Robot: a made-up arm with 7 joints. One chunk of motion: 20 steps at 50 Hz.
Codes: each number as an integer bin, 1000 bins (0 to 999) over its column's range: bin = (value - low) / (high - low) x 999, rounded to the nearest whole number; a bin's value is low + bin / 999 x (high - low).
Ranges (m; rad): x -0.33..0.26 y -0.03..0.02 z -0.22..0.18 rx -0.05..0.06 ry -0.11..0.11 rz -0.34..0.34
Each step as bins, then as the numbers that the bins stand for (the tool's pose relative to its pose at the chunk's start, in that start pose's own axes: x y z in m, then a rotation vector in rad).
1 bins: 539 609 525 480 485 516
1 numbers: -0.0117 0.0005 -0.0098 0.0029 -0.0032 0.0112
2 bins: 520 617 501 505 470 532
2 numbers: -0.0229 0.0009 -0.0194 0.0056 -0.0065 0.0221
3 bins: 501 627 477 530 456 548
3 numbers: -0.0341 0.0014 -0.0290 0.0084 -0.0096 0.0330
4 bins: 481 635 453 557 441 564
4 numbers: -0.0459 0.0018 -0.0386 0.0113 -0.0129 0.0439
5 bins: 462 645 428 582 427 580
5 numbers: -0.0571 0.0023 -0.0486 0.0141 -0.0160 0.0548
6 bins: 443 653 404 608 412 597
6 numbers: -0.0684 0.0027 -0.0582 0.0169 -0.0193 0.0664
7 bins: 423 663 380 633 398 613
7 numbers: -0.0802 0.0032 -0.0678 0.0197 -0.0224 0.0773
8 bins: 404 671 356 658 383 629
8 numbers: -0.0914 0.0036 -0.0775 0.0225 -0.0257 0.0881
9 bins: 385 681 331 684 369 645
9 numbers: -0.1026 0.0041 -0.0875 0.0253 -0.0287 0.0990
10 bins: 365 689 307 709 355 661
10 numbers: -0.1144 0.0045 -0.0971 0.0281 -0.0318 0.1099
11 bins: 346 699 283 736 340 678
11 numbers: -0.1257 0.0050 -0.1067 0.0310 -0.0351 0.1215
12 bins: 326 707 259 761 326 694
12 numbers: -0.1375 0.0054 -0.1163 0.0338 -0.0382 0.1324
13 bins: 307 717 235 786 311 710
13 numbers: -0.1487 0.0059 -0.1259 0.0365 -0.0415 0.1433
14 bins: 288 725 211 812 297 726
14 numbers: -0.1599 0.0063 -0.1355 0.0394 -0.0446 0.1542
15 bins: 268 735 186 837 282 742
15 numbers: -0.1717 0.0068 -0.1455 0.0422 -0.0479 0.1651
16 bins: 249 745 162 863 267 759
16 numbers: -0.1829 0.0073 -0.1551 0.0450 -0.0512 0.1766
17 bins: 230 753 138 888 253 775
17 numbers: -0.1942 0.0077 -0.1647 0.0478 -0.0543 0.1875
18 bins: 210 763 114 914 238 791
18 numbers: -0.2060 0.0082 -0.1744 0.0506 -0.0576 0.1984
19 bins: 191 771 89 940 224 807
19 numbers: -0.2172 0.0086 -0.1844 0.0535 -0.0607 0.2093
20 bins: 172 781 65 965 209 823
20 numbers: -0.2284 0.0091 -0.1940 0.0563 -0.0640 0.2202
